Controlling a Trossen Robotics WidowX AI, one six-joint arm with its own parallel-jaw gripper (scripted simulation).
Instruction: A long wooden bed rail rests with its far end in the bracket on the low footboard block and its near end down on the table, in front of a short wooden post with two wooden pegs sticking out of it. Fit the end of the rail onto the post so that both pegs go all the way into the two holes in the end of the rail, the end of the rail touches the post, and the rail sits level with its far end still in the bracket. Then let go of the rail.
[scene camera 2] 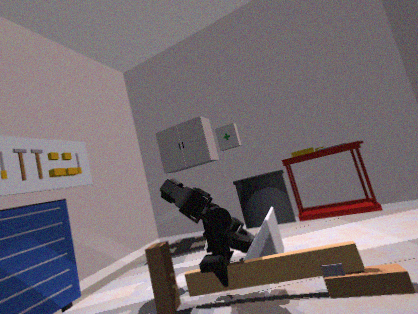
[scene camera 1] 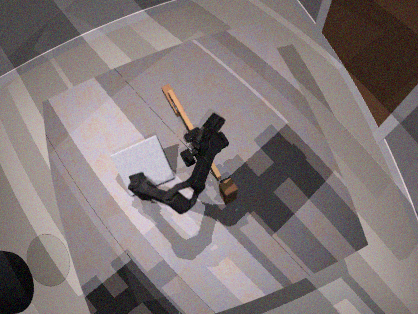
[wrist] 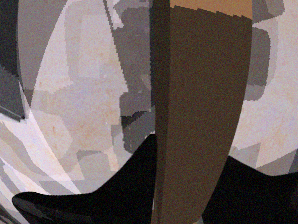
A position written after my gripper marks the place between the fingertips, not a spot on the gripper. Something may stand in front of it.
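Scene camera 2 has my gripper (scene camera 2: 227, 284) in it, along with a long wooden rail (scene camera 2: 306, 263). On the wrist view you'd get the rail (wrist: 201, 62) again, and my gripper (wrist: 170, 139) as well.
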